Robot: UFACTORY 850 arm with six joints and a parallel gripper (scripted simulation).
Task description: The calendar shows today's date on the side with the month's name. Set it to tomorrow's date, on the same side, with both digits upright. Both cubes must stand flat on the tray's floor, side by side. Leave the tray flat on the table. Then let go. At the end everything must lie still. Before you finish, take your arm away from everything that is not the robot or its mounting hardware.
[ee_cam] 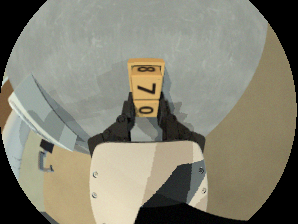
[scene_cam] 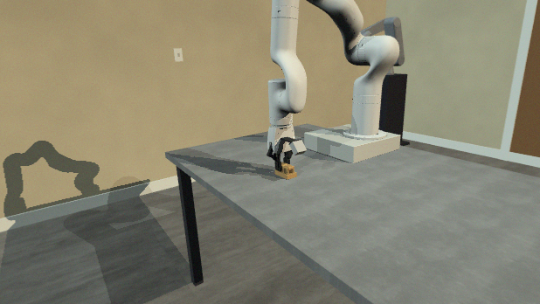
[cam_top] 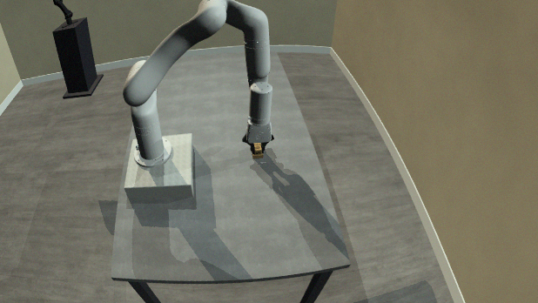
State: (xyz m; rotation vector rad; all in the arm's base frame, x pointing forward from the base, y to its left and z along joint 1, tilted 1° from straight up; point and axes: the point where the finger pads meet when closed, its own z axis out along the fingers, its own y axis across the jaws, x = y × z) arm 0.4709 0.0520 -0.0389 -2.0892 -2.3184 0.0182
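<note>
The small wooden calendar tray lies 3 cm below my hand and 2 cm to the left of it.
</note>
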